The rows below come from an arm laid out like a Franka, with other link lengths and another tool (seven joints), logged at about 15 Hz.
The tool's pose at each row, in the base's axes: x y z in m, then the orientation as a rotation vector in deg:
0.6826 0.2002 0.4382 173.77 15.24 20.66
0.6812 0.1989 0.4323 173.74 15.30 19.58
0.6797 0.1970 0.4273 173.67 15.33 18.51
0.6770 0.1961 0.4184 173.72 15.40 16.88
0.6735 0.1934 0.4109 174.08 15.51 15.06
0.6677 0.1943 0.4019 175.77 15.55 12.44
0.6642 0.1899 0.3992 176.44 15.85 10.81
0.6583 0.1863 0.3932 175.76 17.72 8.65
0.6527 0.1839 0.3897 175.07 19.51 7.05
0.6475 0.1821 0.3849 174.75 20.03 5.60
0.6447 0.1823 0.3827 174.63 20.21 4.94
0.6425 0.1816 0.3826 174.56 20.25 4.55
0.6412 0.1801 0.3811 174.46 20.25 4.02
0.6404 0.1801 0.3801 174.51 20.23 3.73
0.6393 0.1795 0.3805 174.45 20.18 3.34
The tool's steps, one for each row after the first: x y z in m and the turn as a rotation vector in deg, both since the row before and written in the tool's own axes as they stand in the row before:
-0.0029 0.0005 0.0055 -0.08 -0.71 -0.08
-0.0029 0.0011 0.0046 -0.12 -0.70 -0.07
-0.0046 -0.0004 0.0081 -0.01 -1.07 -0.10
-0.0052 0.0013 0.0068 0.31 -1.18 -0.08
-0.0069 -0.0027 0.0078 1.62 -1.65 0.13
-0.0046 0.0035 0.0023 0.69 -1.02 -0.14
-0.0071 0.0022 0.0053 -0.42 -1.39 -1.31
-0.0063 0.0010 0.0030 -0.41 -1.03 -1.26
-0.0058 0.0003 0.0044 -0.19 -0.95 -0.40
-0.0028 -0.0010 0.0020 -0.06 -0.43 -0.14
-0.0023 0.0002 0.0000 -0.04 -0.26 -0.04
-0.0017 0.0010 0.0015 -0.07 -0.35 -0.02
-0.0008 -0.0003 0.0010 0.06 -0.18 0.01
-0.0012 0.0004 -0.0004 -0.04 -0.26 0.02

